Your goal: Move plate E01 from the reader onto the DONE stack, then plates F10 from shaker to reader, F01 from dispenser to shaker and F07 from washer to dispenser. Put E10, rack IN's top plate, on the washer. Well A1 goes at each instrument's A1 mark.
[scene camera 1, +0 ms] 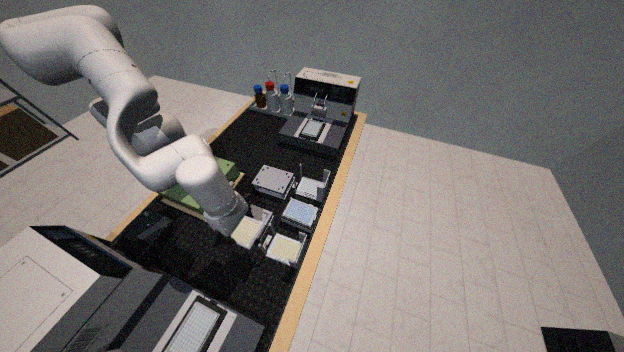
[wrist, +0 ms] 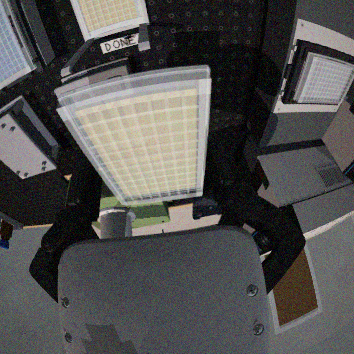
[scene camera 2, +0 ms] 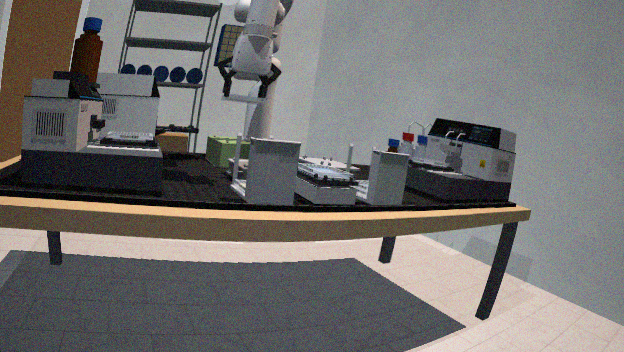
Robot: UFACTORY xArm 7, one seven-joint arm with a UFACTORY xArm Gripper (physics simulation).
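Frame: origin at the arm's base, x up, y back, z right, level; centimetres.
Where they show: gripper, fingertip midpoint: [scene camera 1: 241,228] [wrist: 147,153] [scene camera 2: 243,98]; arm's base, link origin: [wrist: 115,214].
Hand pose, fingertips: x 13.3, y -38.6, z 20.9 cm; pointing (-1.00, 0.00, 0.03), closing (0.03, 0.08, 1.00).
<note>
Things, the pixels of their top centre, and the offset from my fingertips. "spot": a spot on its surface instead.
- plate with yellow wells, top centre: [wrist: 149,166] [scene camera 2: 242,95] [scene camera 1: 238,226] dx +0.7, dy +0.6, dz +0.0 cm
- DONE stack's label, surface spot: [wrist: 120,43] spot: dx -20.7, dy -2.9, dz -2.7 cm
- yellow plate, top centre: [scene camera 1: 285,248] dx -18.8, dy -12.0, dz -2.4 cm
- blue plate, top centre: [scene camera 2: 324,168] [scene camera 1: 300,210] dx -14.1, dy -12.9, dz -17.4 cm
- white plate, top centre: [wrist: 330,83] [scene camera 2: 130,133] [scene camera 1: 191,333] dx -10.3, dy +2.7, dz +28.5 cm
- grey pinned block, top centre: [wrist: 16,159] [scene camera 2: 325,158] [scene camera 1: 270,176] dx -14.0, dy +6.7, dz -29.8 cm
A plate with yellow wells [scene camera 1: 248,232] [scene camera 2: 243,99] [wrist: 145,135], apparently E01, is level and high above the bench. My gripper [scene camera 1: 244,228] [scene camera 2: 244,94] [wrist: 147,153] is shut on its sides. The DONE stack's label [wrist: 120,43] lies beyond the held plate in the wrist view; another yellow plate [scene camera 1: 286,248] [wrist: 111,16] sits in that rack. A blue plate [scene camera 1: 300,212] [scene camera 2: 325,173] [wrist: 11,47] sits on the block beside it. A white plate [scene camera 1: 195,327] [scene camera 2: 127,137] [wrist: 326,79] lies on the big instrument's carrier. Another plate [scene camera 1: 312,128] lies on the instrument beside the bottles. Plate codes are unreadable.
Upright grey panels [scene camera 2: 274,171] [scene camera 2: 390,177] rise at the two racks. A second rack [scene camera 1: 326,178] stands beyond the blue plate. A grey pinned block [scene camera 1: 273,180] [wrist: 22,145] stands near it. The green base [scene camera 1: 185,196] [scene camera 2: 226,151] [wrist: 150,215] lies behind. Bottles [scene camera 1: 272,100] stand at the far end.
</note>
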